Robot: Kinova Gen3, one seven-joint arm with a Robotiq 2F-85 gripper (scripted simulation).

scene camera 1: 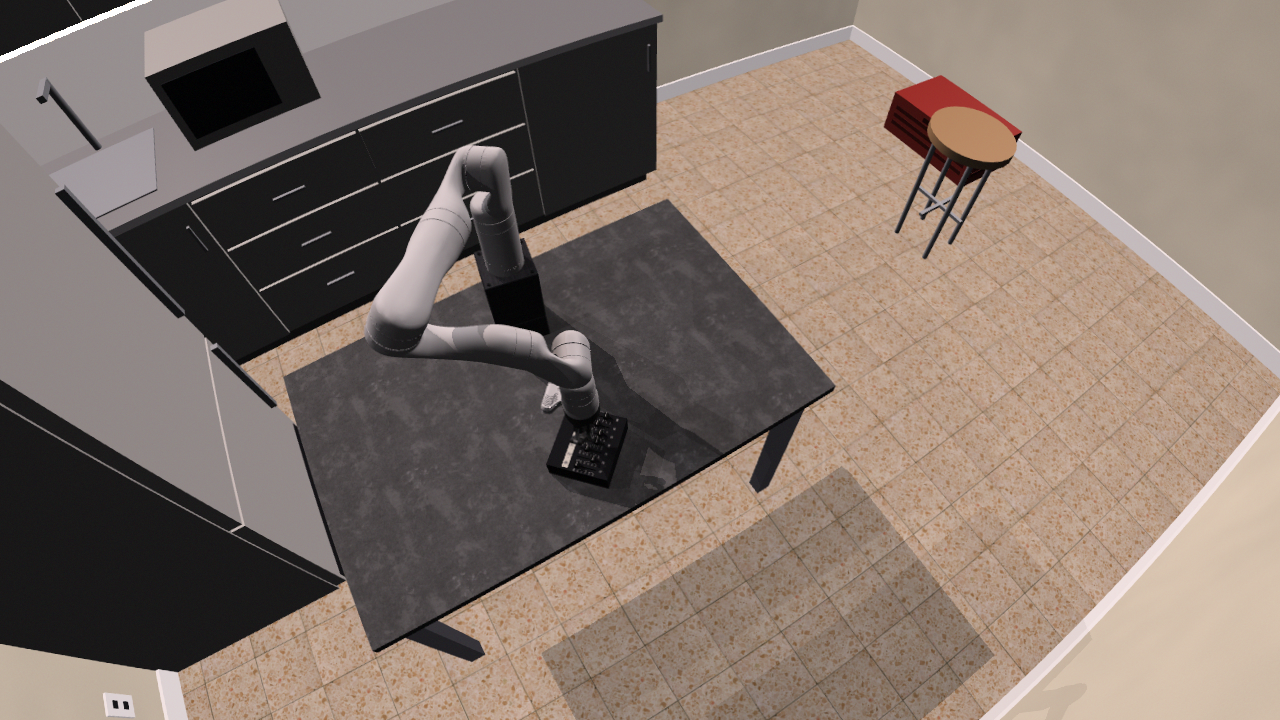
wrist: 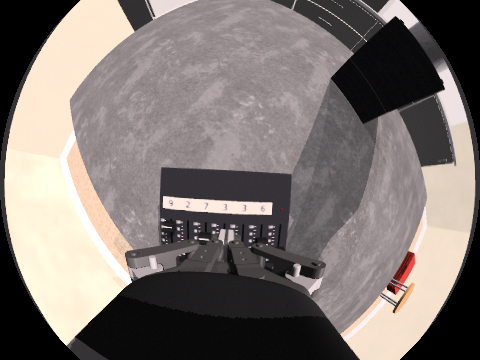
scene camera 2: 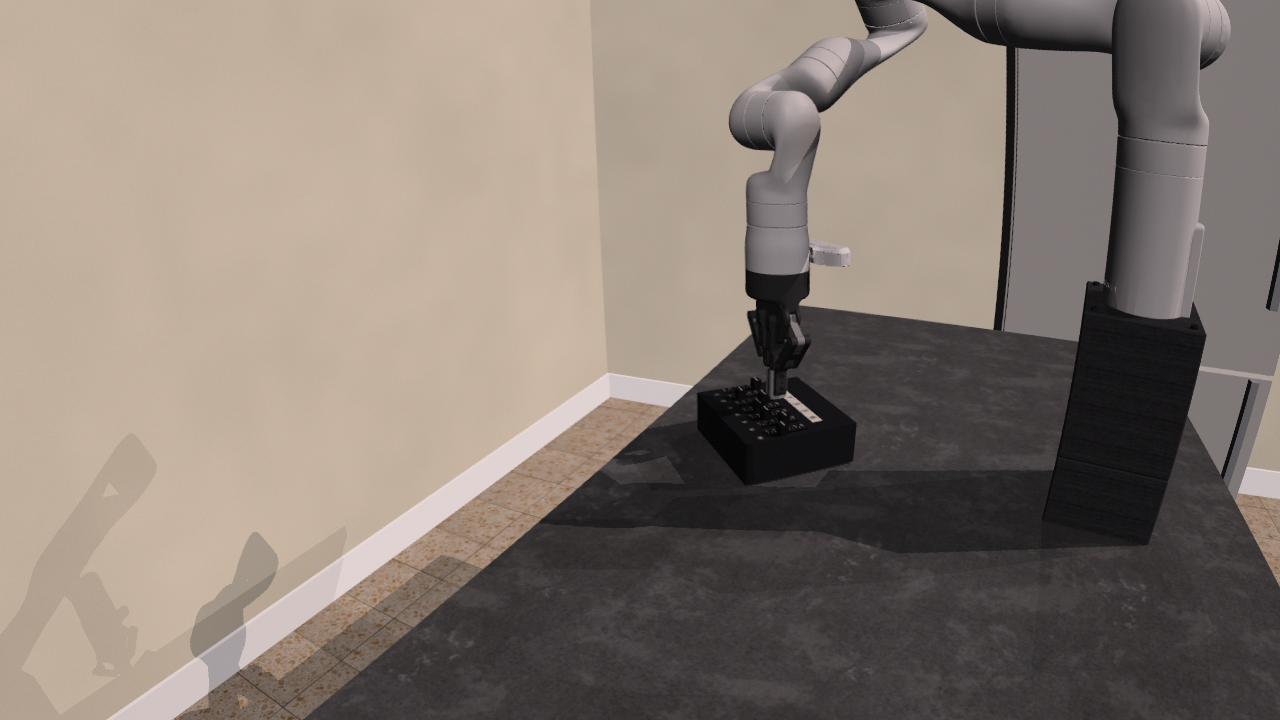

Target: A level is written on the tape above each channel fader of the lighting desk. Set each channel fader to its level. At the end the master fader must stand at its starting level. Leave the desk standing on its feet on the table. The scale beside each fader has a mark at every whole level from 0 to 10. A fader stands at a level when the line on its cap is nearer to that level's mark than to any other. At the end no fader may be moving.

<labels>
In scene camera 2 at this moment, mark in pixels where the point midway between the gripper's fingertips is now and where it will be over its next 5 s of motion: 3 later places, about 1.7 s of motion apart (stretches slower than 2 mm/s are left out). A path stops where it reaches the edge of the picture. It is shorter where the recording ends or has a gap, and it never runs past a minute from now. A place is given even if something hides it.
My gripper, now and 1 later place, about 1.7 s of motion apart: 776, 396; 778, 318
</labels>
